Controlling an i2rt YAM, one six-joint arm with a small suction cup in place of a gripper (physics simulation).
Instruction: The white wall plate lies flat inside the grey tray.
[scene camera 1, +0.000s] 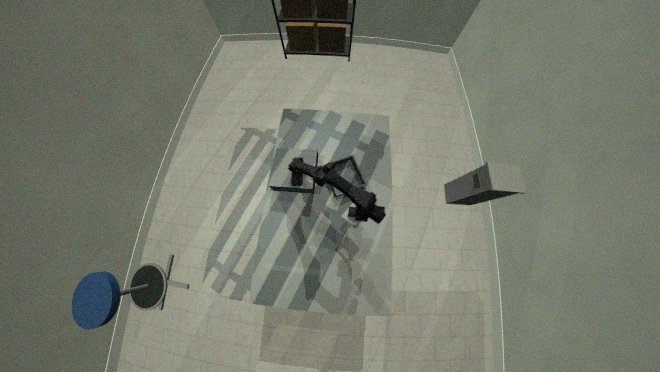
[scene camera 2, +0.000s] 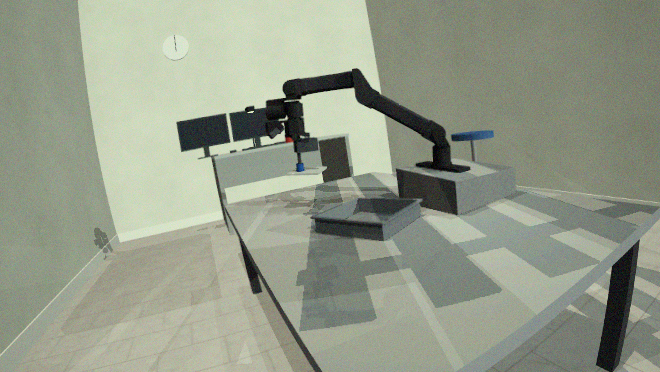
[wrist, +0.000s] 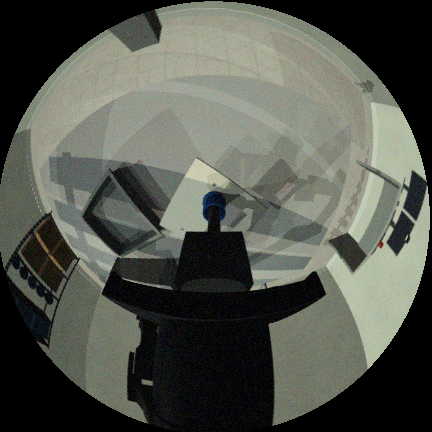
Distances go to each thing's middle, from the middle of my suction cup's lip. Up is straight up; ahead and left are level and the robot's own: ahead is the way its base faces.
Now: suction cup 300 mm to the right of the tray (scene camera 2: 378, 219), 140 mm above it and 50 mm past it. Also, from my suction cup: white wall plate (wrist: 184, 210) 20 mm behind, 10 mm to the left, 10 mm below.
